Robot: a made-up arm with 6 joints.
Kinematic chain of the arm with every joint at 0, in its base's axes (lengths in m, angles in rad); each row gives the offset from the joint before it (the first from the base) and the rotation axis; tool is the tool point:
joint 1: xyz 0 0 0.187 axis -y
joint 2: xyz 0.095 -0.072 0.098 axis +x
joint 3: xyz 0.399 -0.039 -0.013 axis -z
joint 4: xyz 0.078 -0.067 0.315 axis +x
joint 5: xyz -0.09 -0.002 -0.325 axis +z
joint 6: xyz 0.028 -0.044 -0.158 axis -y
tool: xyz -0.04 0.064 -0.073
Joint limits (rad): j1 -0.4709..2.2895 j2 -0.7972..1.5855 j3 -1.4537..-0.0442 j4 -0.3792..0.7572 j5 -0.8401..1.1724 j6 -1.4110..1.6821
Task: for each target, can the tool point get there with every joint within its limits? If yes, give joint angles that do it. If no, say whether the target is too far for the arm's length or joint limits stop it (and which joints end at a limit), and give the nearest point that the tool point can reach.
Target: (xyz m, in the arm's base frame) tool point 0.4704 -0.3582 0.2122
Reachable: yes | joints 0.0110 -0.4657 -0.1784 -0.2724 -0.2735 -0.7301
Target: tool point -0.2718 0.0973 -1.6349
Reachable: no: too far | nearest point 0.3603 -0.0355 -0.3329 | short by 1.453 m
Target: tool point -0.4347 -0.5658 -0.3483
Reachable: no: joint limits stop it (at a limit: joint 1, joint 2, joint 4, joint 5, joint 6) | nearest point -0.3987 -0.0736 0.1600 | short by 0.708 m
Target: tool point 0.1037 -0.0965 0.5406
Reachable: yes | joints 1.5509 0.1502 -1.3185 0.3322 -0.2192 -0.4937
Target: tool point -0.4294 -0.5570 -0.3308
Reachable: no: joint limits stop it (at a limit: joint 1, joint 2, joint 4, joint 5, joint 6) | nearest point -0.3971 -0.0736 0.1598 | short by 0.690 m
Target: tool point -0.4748 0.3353 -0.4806
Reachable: no: joint limits stop it (at a limit: joint 1, joint 4, joint 5) | nearest point -0.4078 0.0533 0.1778 | short by 0.719 m
